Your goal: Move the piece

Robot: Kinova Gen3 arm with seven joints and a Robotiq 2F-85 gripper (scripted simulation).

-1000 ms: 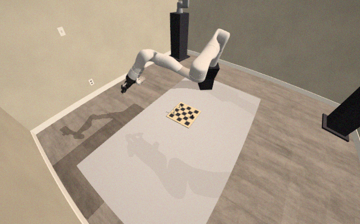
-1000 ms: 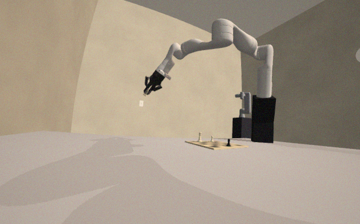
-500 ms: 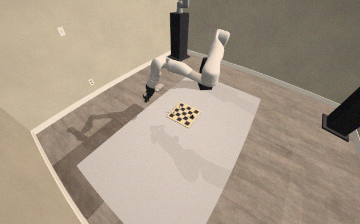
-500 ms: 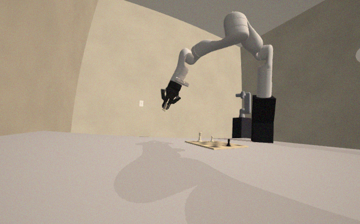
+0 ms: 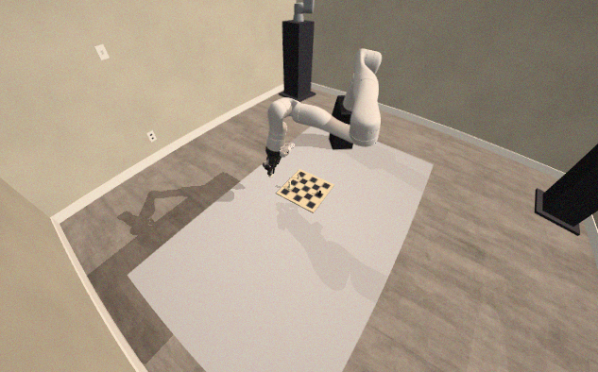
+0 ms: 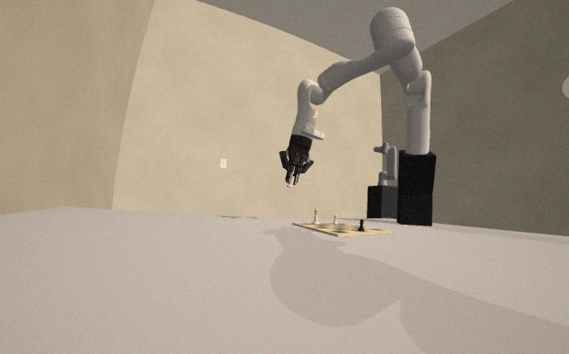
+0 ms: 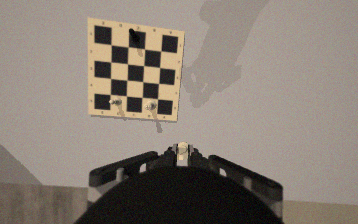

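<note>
My hand is 13 cm past the chessboard, 11 cm to the right of it and 15 cm above it. The rest, counted from my hand: black chess piece 15 cm behind, 18 cm to the left, 13 cm below; then white chess piece 1 cm below.
</note>
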